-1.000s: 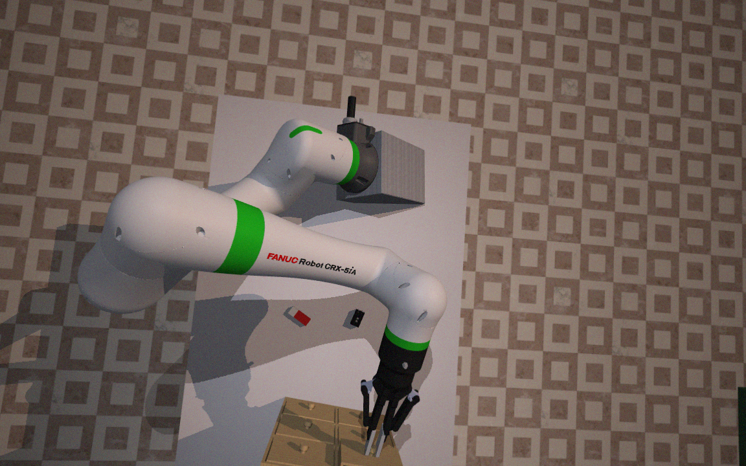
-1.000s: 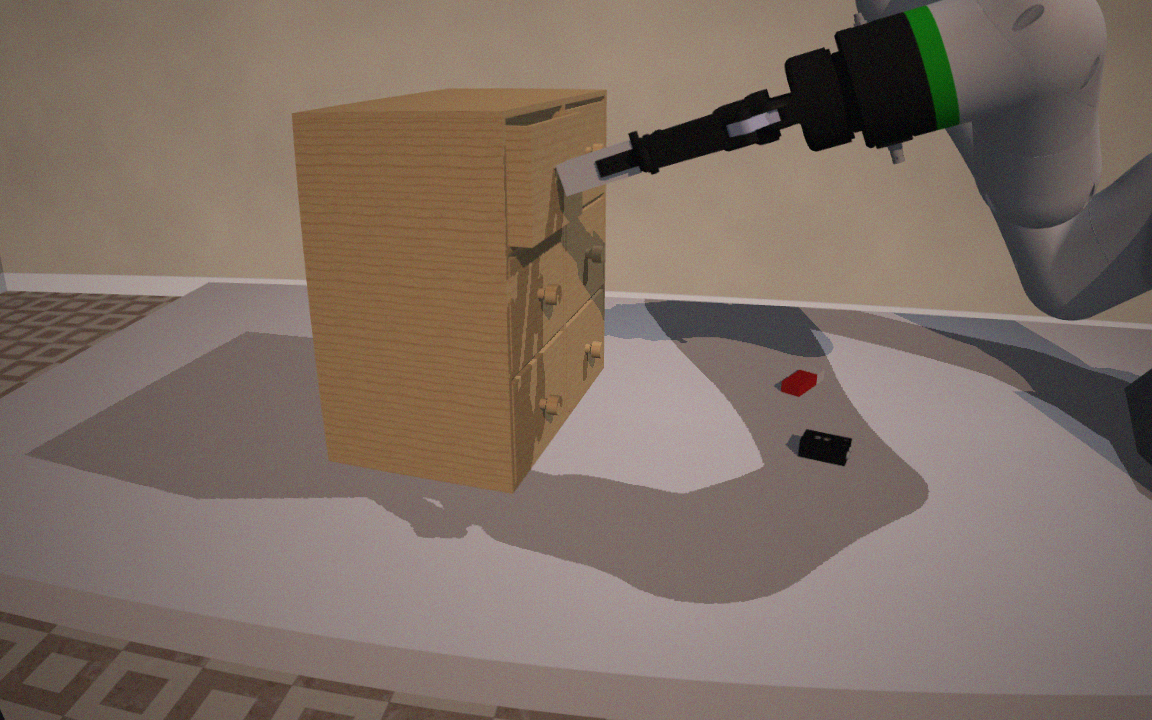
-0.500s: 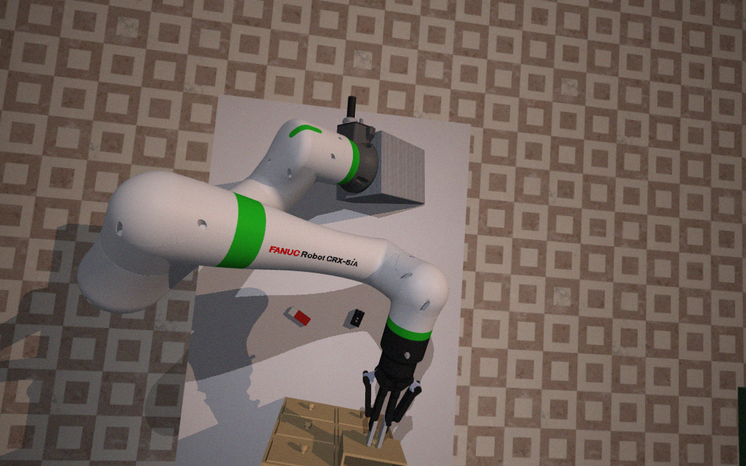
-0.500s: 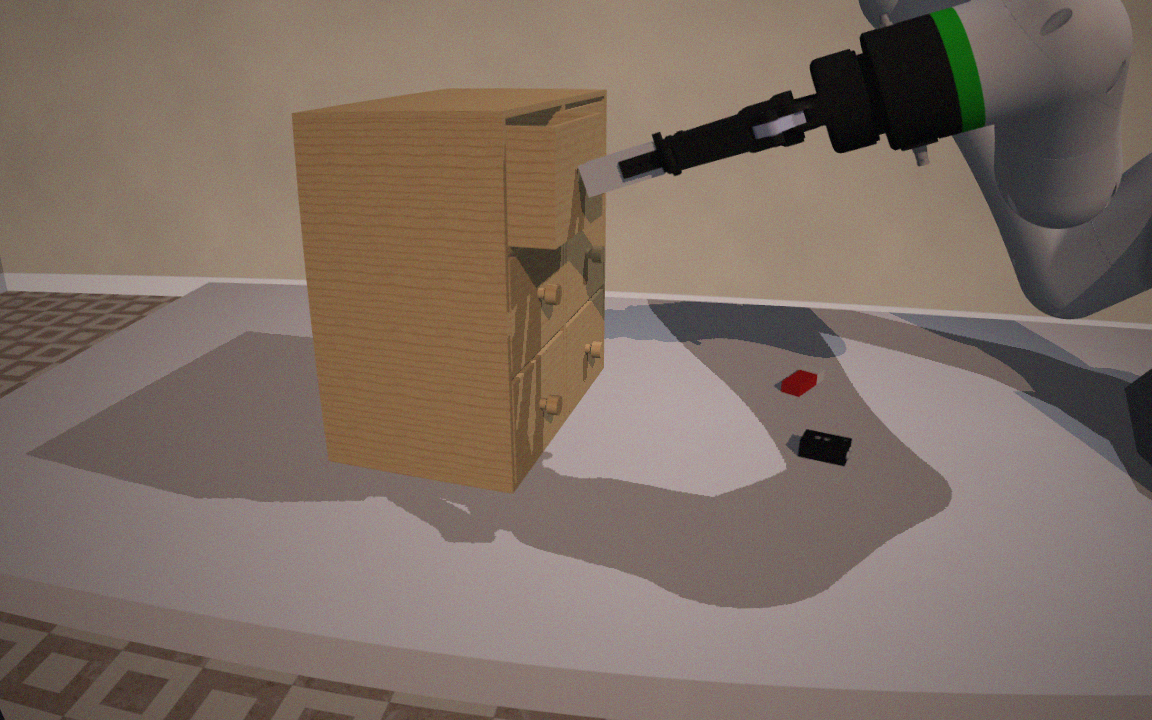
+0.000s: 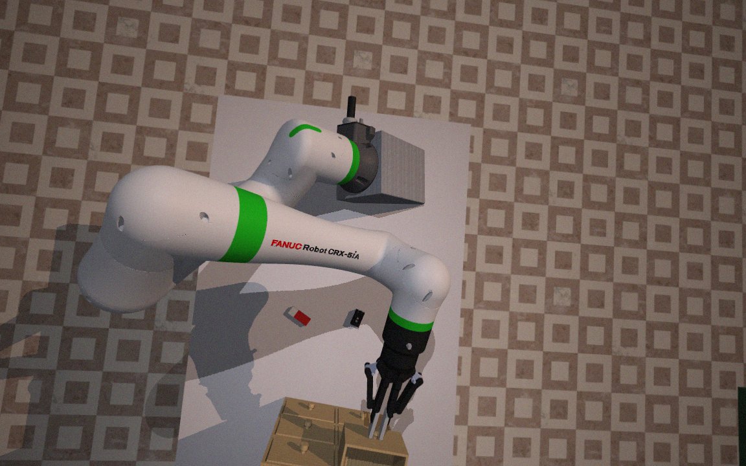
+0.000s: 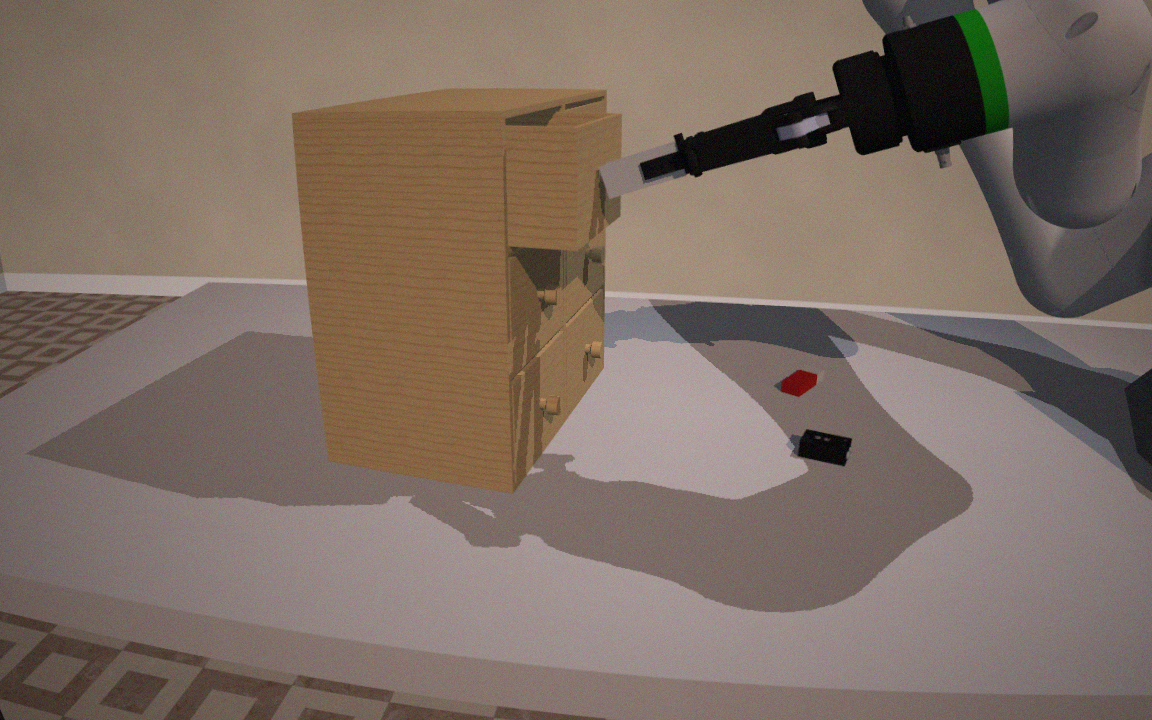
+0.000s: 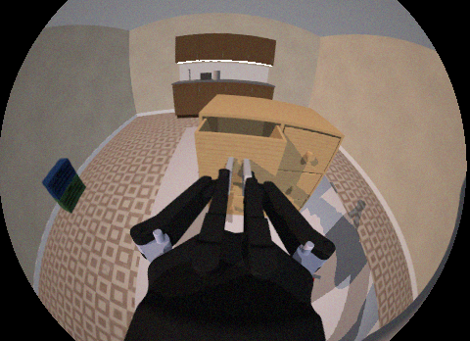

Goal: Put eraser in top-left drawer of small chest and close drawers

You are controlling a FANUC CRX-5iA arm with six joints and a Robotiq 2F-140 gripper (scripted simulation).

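Right now the eraser is 27 cm below my hand, 22 cm to the right of it and 18 cm behind it. Round my hand: small black block (26 cm below, 19 cm behind, 4 cm to the right).
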